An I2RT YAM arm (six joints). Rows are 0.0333 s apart.
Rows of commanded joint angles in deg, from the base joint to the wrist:
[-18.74 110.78 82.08 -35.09 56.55 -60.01]
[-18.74 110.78 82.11 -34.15 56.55 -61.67]
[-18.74 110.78 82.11 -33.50 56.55 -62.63]
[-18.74 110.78 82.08 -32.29 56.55 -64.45]
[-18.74 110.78 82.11 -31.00 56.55 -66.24]
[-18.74 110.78 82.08 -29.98 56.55 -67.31]
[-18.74 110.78 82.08 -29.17 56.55 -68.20]
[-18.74 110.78 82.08 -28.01 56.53 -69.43]
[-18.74 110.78 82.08 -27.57 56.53 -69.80]
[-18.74 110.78 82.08 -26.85 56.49 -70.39]
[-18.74 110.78 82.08 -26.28 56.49 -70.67]
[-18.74 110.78 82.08 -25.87 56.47 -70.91]
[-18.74 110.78 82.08 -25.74 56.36 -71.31]
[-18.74 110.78 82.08 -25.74 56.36 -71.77]
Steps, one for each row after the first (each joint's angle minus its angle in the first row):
[0.00 0.00 0.03 0.94 0.00 -1.66]
[0.00 0.00 0.03 1.59 0.00 -2.62]
[0.00 0.00 0.00 2.80 0.00 -4.44]
[0.00 0.00 0.03 4.09 0.00 -6.23]
[0.00 0.00 0.00 5.11 0.00 -7.30]
[0.00 0.00 0.00 5.92 0.00 -8.19]
[0.00 0.00 0.00 7.08 -0.02 -9.42]
[0.00 0.00 0.00 7.52 -0.02 -9.79]
[0.00 0.00 0.00 8.24 -0.06 -10.38]
[0.00 0.00 0.00 8.81 -0.06 -10.66]
[0.00 0.00 0.00 9.22 -0.08 -10.90]
[0.00 0.00 0.00 9.35 -0.19 -11.30]
[0.00 0.00 0.00 9.35 -0.19 -11.76]

